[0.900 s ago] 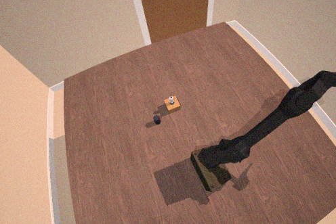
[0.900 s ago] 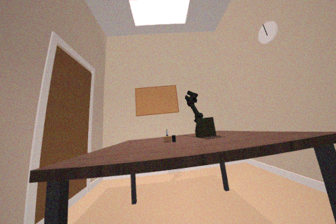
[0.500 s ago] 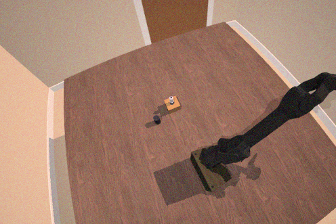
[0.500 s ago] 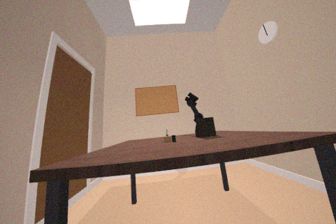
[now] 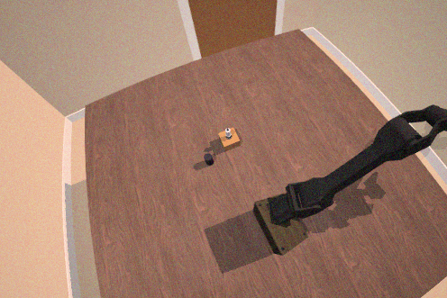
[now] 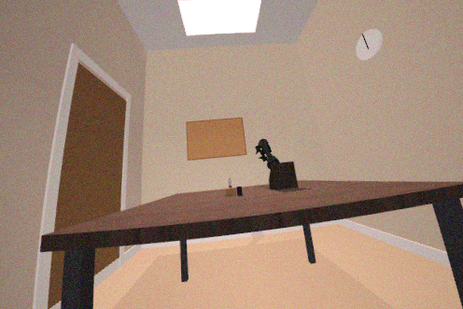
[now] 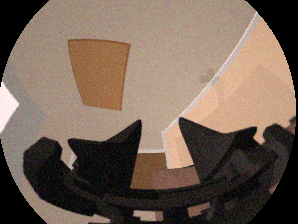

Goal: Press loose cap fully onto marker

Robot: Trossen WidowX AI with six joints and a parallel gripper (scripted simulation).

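Right now my gripper tip is 88 cm to the right of the marker cap, 29 cm above it and 26 cm short of it.
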